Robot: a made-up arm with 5 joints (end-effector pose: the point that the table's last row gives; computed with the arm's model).
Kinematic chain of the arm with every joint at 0, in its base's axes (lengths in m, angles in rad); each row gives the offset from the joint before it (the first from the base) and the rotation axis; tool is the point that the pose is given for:
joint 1: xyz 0 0 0.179 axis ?
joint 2: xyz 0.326 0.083 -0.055 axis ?
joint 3: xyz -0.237 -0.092 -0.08 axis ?
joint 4: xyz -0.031 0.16 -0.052 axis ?
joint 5: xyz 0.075 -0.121 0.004 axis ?
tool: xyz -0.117 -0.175 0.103
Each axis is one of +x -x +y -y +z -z.
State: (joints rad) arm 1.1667 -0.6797 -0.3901 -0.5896 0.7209
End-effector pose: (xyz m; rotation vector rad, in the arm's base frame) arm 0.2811 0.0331 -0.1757 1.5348 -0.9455 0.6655
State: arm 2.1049 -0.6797 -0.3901 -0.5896 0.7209
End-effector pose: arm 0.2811 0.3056 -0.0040 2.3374 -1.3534 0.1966
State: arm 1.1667 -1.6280 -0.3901 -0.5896 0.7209
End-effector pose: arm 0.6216 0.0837 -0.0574 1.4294 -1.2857 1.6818
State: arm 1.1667 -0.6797 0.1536 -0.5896 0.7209
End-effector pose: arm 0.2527 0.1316 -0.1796 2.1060 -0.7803 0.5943
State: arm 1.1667 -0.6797 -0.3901 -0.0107 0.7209
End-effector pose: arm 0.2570 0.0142 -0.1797 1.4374 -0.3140 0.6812
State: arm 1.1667 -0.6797 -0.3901 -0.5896 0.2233
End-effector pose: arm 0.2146 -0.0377 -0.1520 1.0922 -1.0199 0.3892
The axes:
joint 1: +x
joint 2: -z
joint 3: +x
joint 4: +y
joint 5: +x

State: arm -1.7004 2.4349 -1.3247 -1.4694 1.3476
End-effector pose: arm 0.2804 -0.1070 -0.1452 -1.8346 -0.9685 -0.6482
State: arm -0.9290 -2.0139 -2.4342 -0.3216 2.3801
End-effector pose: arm 0.7250 -0.0080 0.1748 -0.7764 1.1351 2.0274
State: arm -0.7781 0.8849 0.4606 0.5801 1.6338
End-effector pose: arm 0.0257 0.0298 -0.2956 1.4696 -0.5918 -0.6086
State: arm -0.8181 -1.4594 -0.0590 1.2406 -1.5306
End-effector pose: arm 0.2688 -0.0836 0.1278 2.1038 -0.5975 -1.8588
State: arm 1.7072 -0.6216 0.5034 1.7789 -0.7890
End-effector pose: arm 0.3194 0.1867 0.1886 0.3835 -0.2638 2.0340
